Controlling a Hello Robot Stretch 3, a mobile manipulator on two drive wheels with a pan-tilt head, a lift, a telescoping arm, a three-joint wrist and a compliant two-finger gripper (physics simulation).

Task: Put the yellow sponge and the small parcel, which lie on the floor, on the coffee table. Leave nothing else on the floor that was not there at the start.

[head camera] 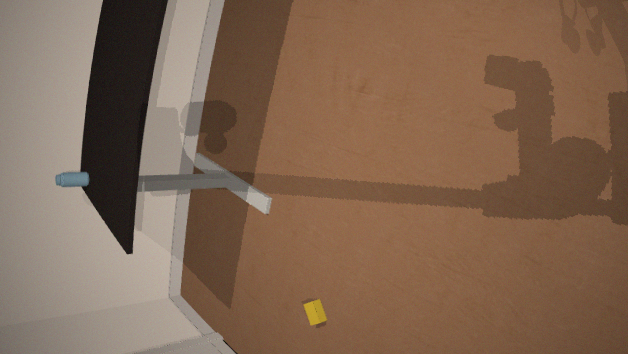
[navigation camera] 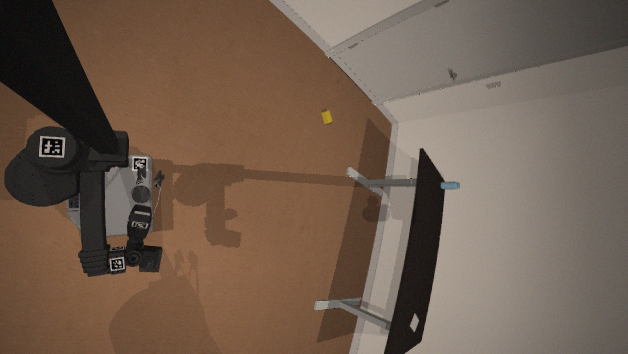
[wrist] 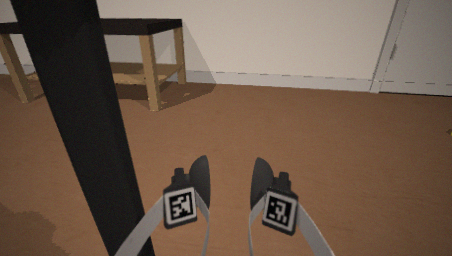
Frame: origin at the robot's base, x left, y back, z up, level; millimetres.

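Seen in the pictures: gripper, fingertip midpoint: [navigation camera: 152, 168]; robot's base, link origin: [navigation camera: 140, 192].
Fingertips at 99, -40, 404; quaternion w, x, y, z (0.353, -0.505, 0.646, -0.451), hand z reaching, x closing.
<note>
Offsets run from my fingertips to a thing's top centre, as dx, dy, dz. "pt": to the spot under its first point. Level surfaces: height alone.
The yellow sponge {+506, -1271, -358} [head camera: 315, 312] [navigation camera: 326, 117] lies on the floor near the room corner, apart from the desk. My gripper [navigation camera: 150, 176] [wrist: 231, 174] is open and empty. It is above the robot's base, far from the sponge. A low table with a dark top and wooden legs [wrist: 149, 70], which looks like the coffee table, stands against the wall at the upper left of the wrist view. A tiny part of a yellowish thing [wrist: 450, 132] shows at the right edge of the wrist view; I cannot tell what it is. I cannot make out the small parcel in any view.
A dark desk {dz +317} [head camera: 117, 100] [navigation camera: 425, 225] with grey feet stands along the wall. A light blue bottle-like thing [head camera: 72, 179] [navigation camera: 450, 185] and a white square {pt -1141, -1496, +326} [navigation camera: 414, 322] are on it. A grey door [navigation camera: 410, 55] [wrist: 425, 45] is in the wall. The robot's mast [wrist: 75, 100] crosses the wrist view's left side.
</note>
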